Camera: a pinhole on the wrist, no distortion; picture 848 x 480 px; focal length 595.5 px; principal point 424.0 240.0 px. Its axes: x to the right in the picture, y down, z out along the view. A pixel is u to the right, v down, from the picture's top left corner.
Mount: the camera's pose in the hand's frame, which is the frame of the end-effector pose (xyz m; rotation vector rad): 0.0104 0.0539 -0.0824 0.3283 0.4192 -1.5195
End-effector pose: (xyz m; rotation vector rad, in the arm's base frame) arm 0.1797 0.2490 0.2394 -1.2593 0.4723 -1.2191
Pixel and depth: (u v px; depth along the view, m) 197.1 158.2 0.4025
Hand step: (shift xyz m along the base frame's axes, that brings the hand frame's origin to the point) 0.2830 0.1766 0.1006
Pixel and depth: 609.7 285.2 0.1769
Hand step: 0.0201 0.0037 0.0942
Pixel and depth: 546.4 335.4 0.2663
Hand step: 0.0801 0.0152 0.1657
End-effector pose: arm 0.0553 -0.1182 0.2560 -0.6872 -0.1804 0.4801
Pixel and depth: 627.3 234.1 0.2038
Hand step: 0.0346 -0.0204 0.1163
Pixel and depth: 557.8 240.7 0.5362
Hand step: 0.0416 0.0114 0.4510
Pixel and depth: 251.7 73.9 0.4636
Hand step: -0.1887 0.1510 0.3307
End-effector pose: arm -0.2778 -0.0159 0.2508 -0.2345 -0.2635 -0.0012
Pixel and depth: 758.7 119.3 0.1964
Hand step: -0.0319 -0.1225 0.0670
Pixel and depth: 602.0 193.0 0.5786
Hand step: -0.1024 -0.2755 0.4157
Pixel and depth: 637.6 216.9 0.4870
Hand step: -0.0591 -0.2539 0.3335
